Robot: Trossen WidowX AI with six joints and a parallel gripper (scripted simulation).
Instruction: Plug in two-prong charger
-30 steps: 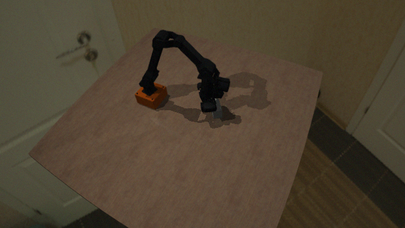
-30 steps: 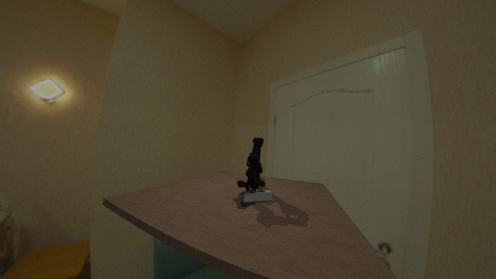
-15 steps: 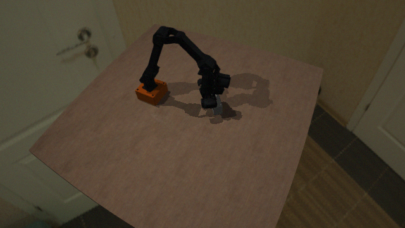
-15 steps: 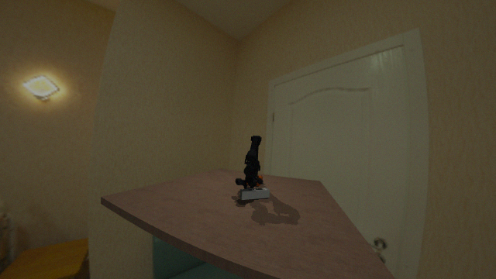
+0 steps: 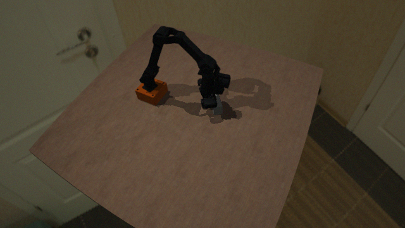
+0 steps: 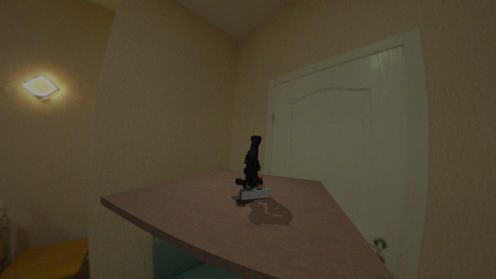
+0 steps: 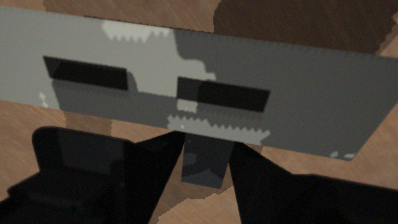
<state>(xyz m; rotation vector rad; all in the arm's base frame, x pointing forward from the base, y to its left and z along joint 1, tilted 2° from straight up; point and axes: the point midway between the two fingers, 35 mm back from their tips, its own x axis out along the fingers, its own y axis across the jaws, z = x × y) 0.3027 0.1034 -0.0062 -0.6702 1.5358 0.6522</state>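
My gripper tip is now 10 mm to the right of the black two-prong charger, 10 mm below it and 10 mm short of it.
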